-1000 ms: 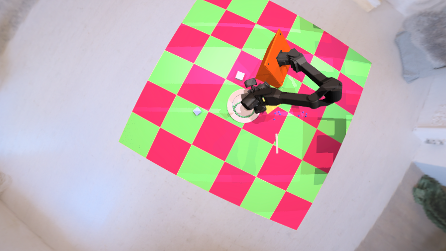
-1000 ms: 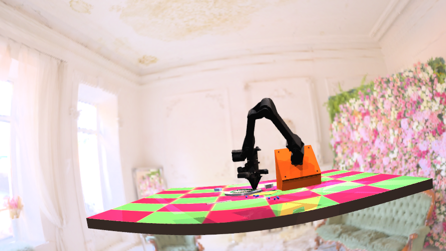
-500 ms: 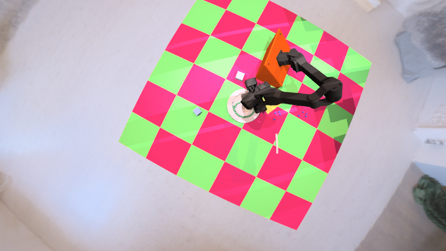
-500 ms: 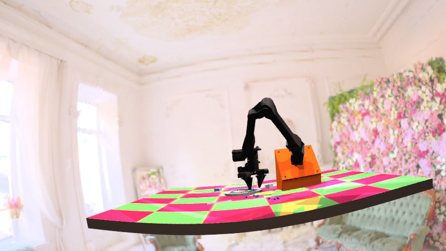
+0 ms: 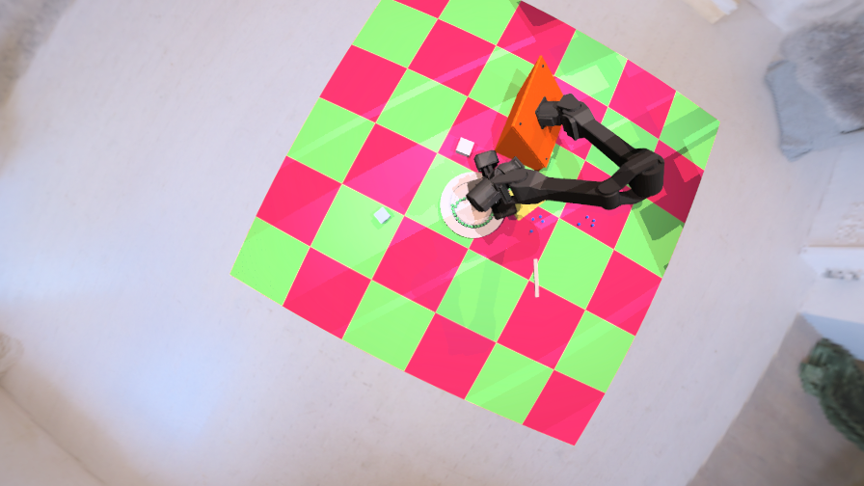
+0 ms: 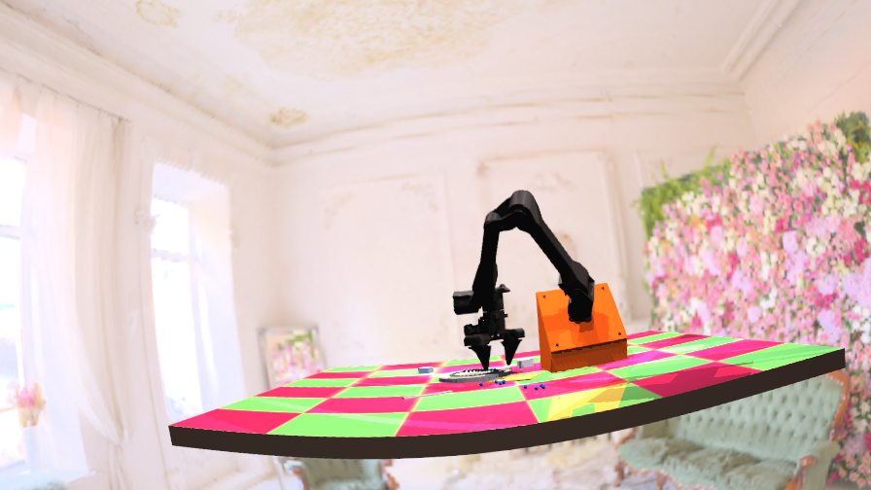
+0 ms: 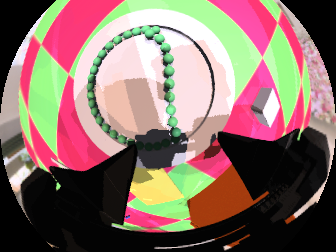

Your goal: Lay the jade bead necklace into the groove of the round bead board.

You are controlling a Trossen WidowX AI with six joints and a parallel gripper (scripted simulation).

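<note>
The round bead board is 60 mm ahead of my gripper tip, 20 mm to the right of it and 10 mm below it. From my gripper tip the other things lie so: white cube: 130 mm to the right, 70 mm behind, 10 mm below; then thin white stick: 270 mm to the left, 140 mm ahead, 20 mm below; then yellow patch: 110 mm to the left, 50 mm behind, 20 mm below.
</note>
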